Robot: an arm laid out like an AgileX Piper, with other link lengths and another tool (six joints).
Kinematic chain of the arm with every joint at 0, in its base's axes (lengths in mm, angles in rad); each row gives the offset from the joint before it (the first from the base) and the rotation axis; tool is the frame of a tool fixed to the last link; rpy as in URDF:
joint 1: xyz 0 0 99.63 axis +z
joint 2: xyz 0 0 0 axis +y
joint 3: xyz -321.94 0 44.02 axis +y
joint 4: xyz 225.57 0 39.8 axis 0.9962 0 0.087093
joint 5: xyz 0 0 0 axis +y
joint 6: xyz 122.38 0 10.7 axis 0.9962 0 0.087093
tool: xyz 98.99 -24 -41.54 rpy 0.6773 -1.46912 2.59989
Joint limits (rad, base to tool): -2.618..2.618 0..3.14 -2.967..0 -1.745..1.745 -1.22..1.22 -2.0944..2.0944
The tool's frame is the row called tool.
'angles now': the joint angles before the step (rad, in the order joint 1, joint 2, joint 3, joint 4, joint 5, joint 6). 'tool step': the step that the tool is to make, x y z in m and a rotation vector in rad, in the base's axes. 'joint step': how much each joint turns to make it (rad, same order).
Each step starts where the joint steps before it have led.
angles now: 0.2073, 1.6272, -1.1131, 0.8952, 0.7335, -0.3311
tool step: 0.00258, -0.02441, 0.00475, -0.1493, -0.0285, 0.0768
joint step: 0.0000, -0.0010, -0.0907, -0.2273, 0.0774, 0.0801
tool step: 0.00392, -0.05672, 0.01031, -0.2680, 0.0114, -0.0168
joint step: -0.0033, -0.0012, -0.1293, -0.3835, 0.1363, 0.2111
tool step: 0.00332, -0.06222, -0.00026, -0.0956, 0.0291, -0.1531
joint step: -0.1250, 0.0000, -0.0151, -0.1222, 0.0459, 0.0690
